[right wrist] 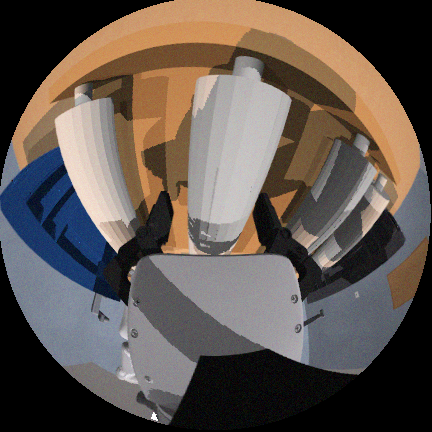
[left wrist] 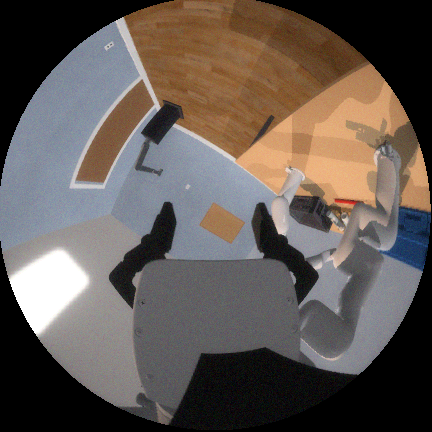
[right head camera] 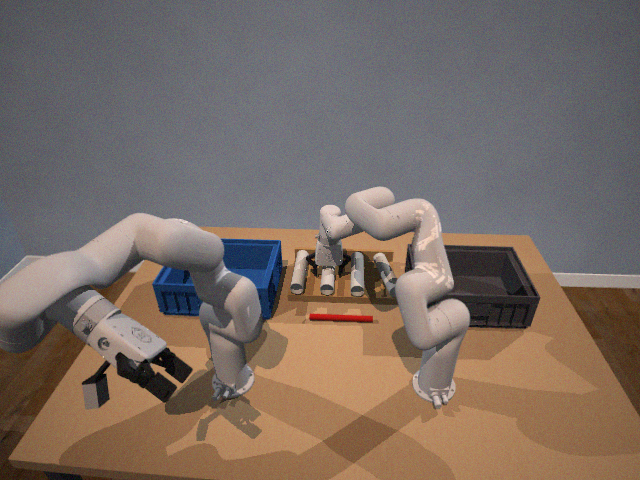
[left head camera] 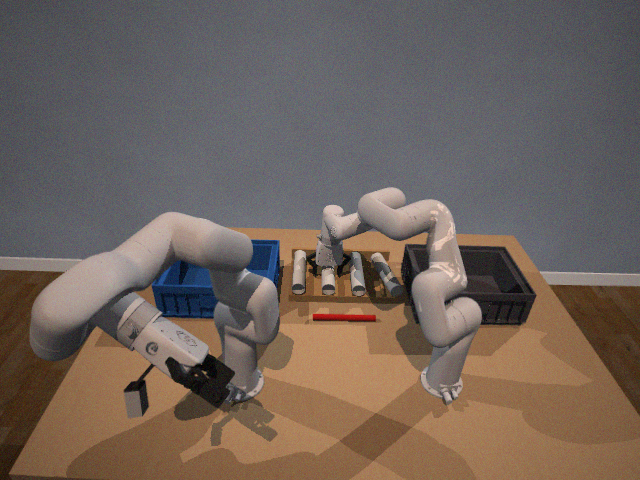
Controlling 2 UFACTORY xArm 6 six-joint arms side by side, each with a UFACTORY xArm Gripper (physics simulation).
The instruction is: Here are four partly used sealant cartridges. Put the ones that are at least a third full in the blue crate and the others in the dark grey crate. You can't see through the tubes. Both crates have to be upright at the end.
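Frame: origin at the left arm's base, x ahead, y left, z up, level; millimetres.
Where they show: left gripper, between the fingertips: [left wrist: 213, 211] [right head camera: 180, 385] [left head camera: 227, 389]; right gripper, between the fingertips: [right wrist: 213, 201]; left arm's base, origin of its link: [left wrist: 386, 159] [right head camera: 233, 380] [left head camera: 242, 383]; right arm's base, origin of its link: [left wrist: 296, 173] [right head camera: 433, 385] [left head camera: 441, 382].
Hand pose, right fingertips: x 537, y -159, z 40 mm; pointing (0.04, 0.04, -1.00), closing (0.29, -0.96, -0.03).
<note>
Things, the pixels of their top centre, and the offset from my right fingertips. Level surfaces: height alone.
- leftmost cartridge, centre of its top: [right wrist: 98, 224] [left head camera: 299, 264] [right head camera: 299, 264] 22 mm back, 105 mm left, 45 mm up
- second cartridge, centre of its top: [right wrist: 215, 242] [right head camera: 328, 265] [left head camera: 328, 265] 1 mm back, 3 mm right, 45 mm up
- third cartridge, centre of its top: [right wrist: 316, 245] [right head camera: 357, 266] [left head camera: 356, 266] 18 mm ahead, 111 mm right, 45 mm up
- slanted rightmost cartridge, centre of its top: [right wrist: 351, 247] [right head camera: 386, 267] [left head camera: 385, 266] [left wrist: 334, 224] 33 mm ahead, 220 mm right, 49 mm up
- blue crate, centre of its top: [right wrist: 36, 248] [left head camera: 220, 261] [right head camera: 220, 260] 153 mm back, 365 mm left, 107 mm up
- dark grey crate, centre of its top: [right head camera: 468, 268] [left head camera: 466, 267] [right wrist: 371, 270] [left wrist: 303, 219] 15 mm ahead, 509 mm right, 107 mm up
- red stick, centre of its top: [right head camera: 341, 315] [left head camera: 344, 315] [left wrist: 347, 202] 197 mm back, 97 mm right, 18 mm down
- table, height of its surface: 41 mm down
Several white cartridges lie side by side on a wooden rack [left head camera: 341, 299] [right head camera: 338, 298]: the leftmost cartridge [left head camera: 299, 272] [right head camera: 298, 272] [right wrist: 92, 155], the second cartridge [left head camera: 328, 283] [right head camera: 327, 282] [right wrist: 230, 145], the third cartridge [left head camera: 357, 273] [right head camera: 357, 273] [right wrist: 337, 187] and the slanted rightmost cartridge [left head camera: 386, 274] [right head camera: 384, 273] [right wrist: 357, 225]. My right gripper [left head camera: 329, 266] [right head camera: 328, 265] [right wrist: 213, 201] is open, its fingers on either side of the second cartridge. My left gripper [left head camera: 214, 379] [right head camera: 173, 379] [left wrist: 213, 211] is open and empty, raised near the left arm's base. The blue crate [left head camera: 185, 302] [right head camera: 178, 300] and dark grey crate [left head camera: 496, 310] [right head camera: 501, 312] stand upright.
A red stick [left head camera: 343, 317] [right head camera: 341, 317] lies on the table [left head camera: 320, 382] [right head camera: 310, 382] in front of the rack. The blue crate is left of the rack and the dark grey crate is right of it. Both arms partly cover the crates in the head views.
</note>
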